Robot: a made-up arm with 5 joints.
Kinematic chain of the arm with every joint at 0, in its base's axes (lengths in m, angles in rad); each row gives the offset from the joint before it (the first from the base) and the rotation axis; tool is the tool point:
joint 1: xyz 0 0 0.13 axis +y
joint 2: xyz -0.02 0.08 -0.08 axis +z
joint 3: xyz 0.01 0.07 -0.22 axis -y
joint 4: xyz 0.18 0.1 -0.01 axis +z
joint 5: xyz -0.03 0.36 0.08 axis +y
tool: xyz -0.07 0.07 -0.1
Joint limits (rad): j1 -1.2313..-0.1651 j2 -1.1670..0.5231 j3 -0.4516..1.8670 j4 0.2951..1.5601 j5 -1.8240..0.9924
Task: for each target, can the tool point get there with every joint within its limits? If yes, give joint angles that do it. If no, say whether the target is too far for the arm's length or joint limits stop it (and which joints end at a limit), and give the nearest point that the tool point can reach.
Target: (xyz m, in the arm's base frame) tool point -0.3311 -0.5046 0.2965
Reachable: no: joint limits stop it (at a limit: joint 1, joint 2, joint 3, joint 4, joint 5) | nearest point -0.1679 0.0076 -0.0233 | short by 0.626 m
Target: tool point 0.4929 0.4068 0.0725
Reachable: yes | joints -1.0982 -0.8589 0.6844 1.1403 -0.9558
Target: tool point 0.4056 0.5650 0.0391
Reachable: yes | joints -0.8214 -0.4207 0.9552 0.6283 -1.1410
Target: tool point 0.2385 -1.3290 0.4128
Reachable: no: too far | nearest point 0.5413 0.0063 0.0845 | short by 1.408 m
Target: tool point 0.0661 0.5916 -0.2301
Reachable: yes | joints -0.3817 -0.0160 0.2542 0.7159 -1.0765
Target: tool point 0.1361 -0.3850 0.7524
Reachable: no: joint limits stop it (at a limit: joint 1, joint 2, joint 4, joint 5) | nearest point 0.4149 0.1980 0.6076 | short by 0.662 m
